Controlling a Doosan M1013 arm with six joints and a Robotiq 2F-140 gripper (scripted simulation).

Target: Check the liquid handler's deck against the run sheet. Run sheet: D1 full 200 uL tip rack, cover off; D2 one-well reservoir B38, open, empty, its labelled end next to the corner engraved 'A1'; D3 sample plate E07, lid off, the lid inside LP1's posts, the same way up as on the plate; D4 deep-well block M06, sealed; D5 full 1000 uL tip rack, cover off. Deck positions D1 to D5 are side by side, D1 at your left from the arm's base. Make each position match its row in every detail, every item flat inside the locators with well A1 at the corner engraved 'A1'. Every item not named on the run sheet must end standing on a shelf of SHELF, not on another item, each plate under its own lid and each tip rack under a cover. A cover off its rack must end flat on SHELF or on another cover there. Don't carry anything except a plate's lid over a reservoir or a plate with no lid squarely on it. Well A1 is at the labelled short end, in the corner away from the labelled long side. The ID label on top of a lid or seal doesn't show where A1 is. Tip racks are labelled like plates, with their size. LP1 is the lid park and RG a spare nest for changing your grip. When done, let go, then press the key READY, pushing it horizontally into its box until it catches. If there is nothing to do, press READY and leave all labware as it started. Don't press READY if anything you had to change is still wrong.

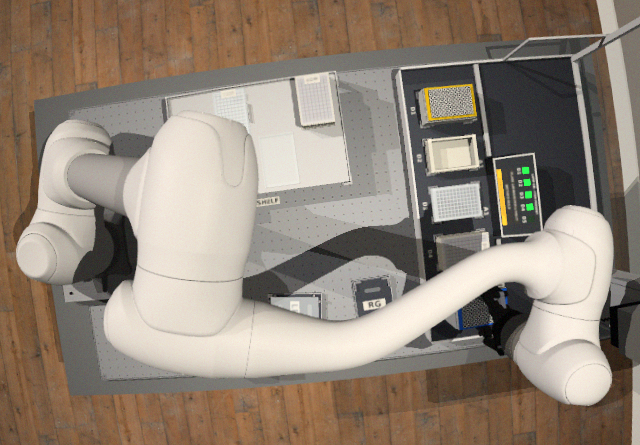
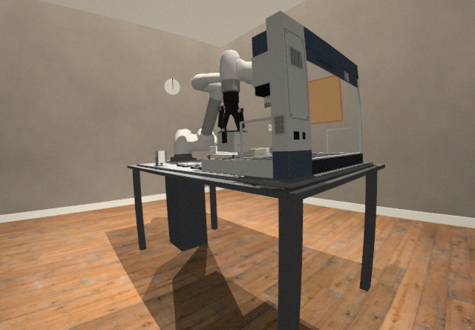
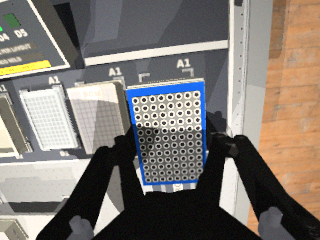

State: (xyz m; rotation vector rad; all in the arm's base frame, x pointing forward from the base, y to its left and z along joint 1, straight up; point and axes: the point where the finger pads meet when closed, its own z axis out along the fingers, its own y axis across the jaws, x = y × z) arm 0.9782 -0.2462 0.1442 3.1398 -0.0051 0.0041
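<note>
Now: hand 120 mm to the right of the deep-well block and 80 mm above it. Round my hand: RG nest 230 mm behind, 150 mm below; white well plate 250 mm to the left, 100 mm below; blue-framed tip rack 10 mm ahead, 10 mm to the left.
</note>
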